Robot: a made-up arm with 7 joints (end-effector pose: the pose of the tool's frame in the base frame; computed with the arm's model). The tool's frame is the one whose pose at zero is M.
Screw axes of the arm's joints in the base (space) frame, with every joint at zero. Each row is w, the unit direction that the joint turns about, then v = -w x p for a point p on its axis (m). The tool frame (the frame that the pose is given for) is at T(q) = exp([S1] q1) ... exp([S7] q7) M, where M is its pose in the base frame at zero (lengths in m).
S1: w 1 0 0 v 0 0.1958 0
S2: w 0 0 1 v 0.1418 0.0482 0
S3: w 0 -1 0 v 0.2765 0 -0.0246
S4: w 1 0 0 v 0 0.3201 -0.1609
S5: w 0 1 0 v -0.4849 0 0.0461
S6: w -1 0 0 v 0 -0.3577 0.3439
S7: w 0 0 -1 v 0.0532 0.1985 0
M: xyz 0.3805 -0.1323 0.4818 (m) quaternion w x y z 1 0 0 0
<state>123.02 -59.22 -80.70 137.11 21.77 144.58 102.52</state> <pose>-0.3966 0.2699 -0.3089 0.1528 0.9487 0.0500 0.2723</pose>
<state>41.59 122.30 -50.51 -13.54 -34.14 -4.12 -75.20</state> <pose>-0.3425 0.3504 0.6454 0.1775 0.2376 -0.9395 0.1714</pose>
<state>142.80 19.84 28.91 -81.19 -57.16 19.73 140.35</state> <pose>-0.2687 -0.3745 0.1495 -0.3916 -0.0745 0.8677 0.2970</pose>
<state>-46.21 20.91 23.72 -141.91 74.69 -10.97 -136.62</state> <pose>-0.0265 0.2498 0.0653 -0.5378 0.5719 -0.0221 0.6191</pose>
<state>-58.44 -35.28 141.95 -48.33 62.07 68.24 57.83</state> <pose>-0.2540 0.5563 -0.1424 0.2076 0.7215 0.6380 0.1712</pose>
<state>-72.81 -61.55 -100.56 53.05 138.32 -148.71 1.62</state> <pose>0.4215 0.3218 0.8478 -0.4114 -0.1717 0.5375 0.7158</pose>
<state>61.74 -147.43 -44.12 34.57 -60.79 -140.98 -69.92</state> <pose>-0.5738 -0.1907 -0.1062 -0.4049 -0.6737 -0.4613 0.4114</pose>
